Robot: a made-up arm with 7 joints.
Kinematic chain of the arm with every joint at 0, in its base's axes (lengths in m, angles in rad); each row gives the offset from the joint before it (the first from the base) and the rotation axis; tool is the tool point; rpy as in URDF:
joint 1: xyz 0.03 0 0.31 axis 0.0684 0.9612 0.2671
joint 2: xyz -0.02 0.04 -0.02 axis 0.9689 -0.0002 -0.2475
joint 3: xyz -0.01 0 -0.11 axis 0.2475 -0.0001 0.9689
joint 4: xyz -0.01 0.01 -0.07 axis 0.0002 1 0
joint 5: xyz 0.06 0 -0.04 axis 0.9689 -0.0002 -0.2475
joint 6: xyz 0.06 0.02 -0.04 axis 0.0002 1 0
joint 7: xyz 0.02 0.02 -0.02 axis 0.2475 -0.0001 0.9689
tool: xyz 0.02 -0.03 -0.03 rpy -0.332 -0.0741 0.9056
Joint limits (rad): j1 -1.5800..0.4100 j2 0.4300..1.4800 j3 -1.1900..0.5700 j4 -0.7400..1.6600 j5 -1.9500..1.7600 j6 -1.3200..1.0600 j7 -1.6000..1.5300
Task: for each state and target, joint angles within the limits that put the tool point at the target. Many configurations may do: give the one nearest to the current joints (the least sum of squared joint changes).
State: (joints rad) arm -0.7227 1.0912 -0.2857 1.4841 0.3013 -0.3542 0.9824
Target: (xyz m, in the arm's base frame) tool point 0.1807 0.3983 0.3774
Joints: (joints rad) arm -0.8445 1.4800 -0.0634 1.1421 0.5392 -0.3851 1.2498
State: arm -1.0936 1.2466 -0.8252 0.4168 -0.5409 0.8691 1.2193
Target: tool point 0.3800 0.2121 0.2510
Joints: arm -1.2399 1.0334 -0.8332 0.2789 -0.5435 0.8113 1.2085
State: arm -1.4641 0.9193 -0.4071 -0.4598 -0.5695 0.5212 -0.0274
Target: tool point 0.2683 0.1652 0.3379
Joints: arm -0.9637 1.4800 -0.2041 -0.5574 -0.6029 0.9084 -0.3586
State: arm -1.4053 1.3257 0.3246 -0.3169 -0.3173 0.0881 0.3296
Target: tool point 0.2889 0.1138 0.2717
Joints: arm -0.5957 1.1191 -0.0888 -0.6438 -0.5035 0.1294 0.1443
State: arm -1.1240 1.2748 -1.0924 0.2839 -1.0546 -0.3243 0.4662
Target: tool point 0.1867 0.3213 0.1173
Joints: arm -0.5928 1.4800 -1.1900 0.4096 -1.1305 -0.1473 0.2909
